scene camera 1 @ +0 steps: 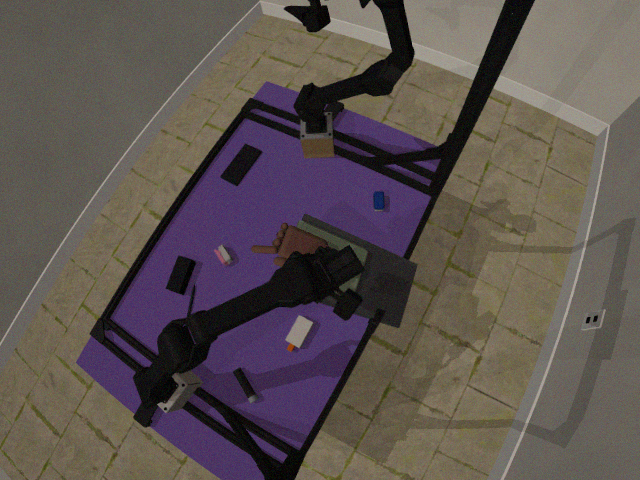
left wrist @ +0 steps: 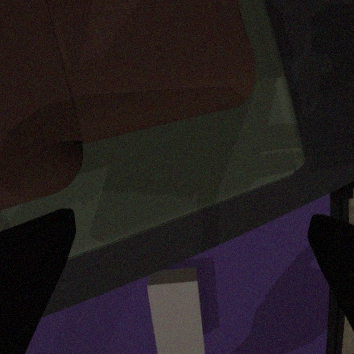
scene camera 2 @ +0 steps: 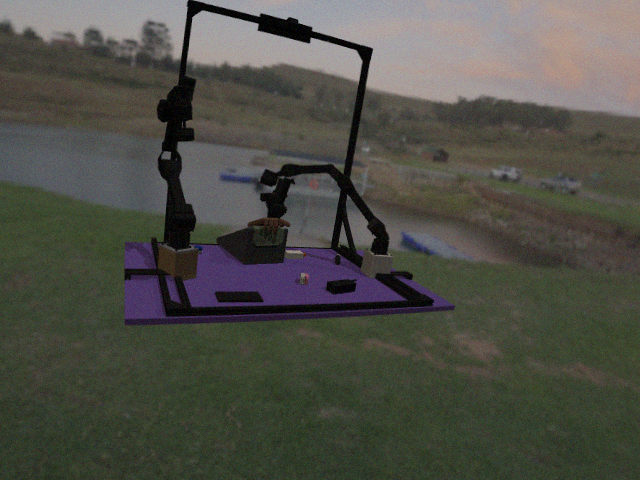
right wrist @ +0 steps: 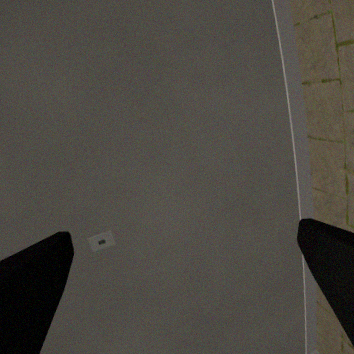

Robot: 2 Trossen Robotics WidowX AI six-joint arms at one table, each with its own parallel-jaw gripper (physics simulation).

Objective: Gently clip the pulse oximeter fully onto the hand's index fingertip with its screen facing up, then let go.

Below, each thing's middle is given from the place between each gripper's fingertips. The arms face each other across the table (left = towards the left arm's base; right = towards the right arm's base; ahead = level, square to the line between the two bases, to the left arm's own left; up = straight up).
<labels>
I see my right gripper 500 mm above the grey plate [scene camera 1: 385, 284], 390 mm to the right of it and 350 mm past it. Also, from my right hand: white block with orange tip [left wrist: 173, 296] 600 mm to the left, 530 mm below, 300 mm behind.
Now: left hand 110 mm above the grey plate, 70 mm to the left of it and 30 mm past it. Round my left hand: white block with orange tip (140 mm to the left, 140 mm below, 30 mm ahead).
</labels>
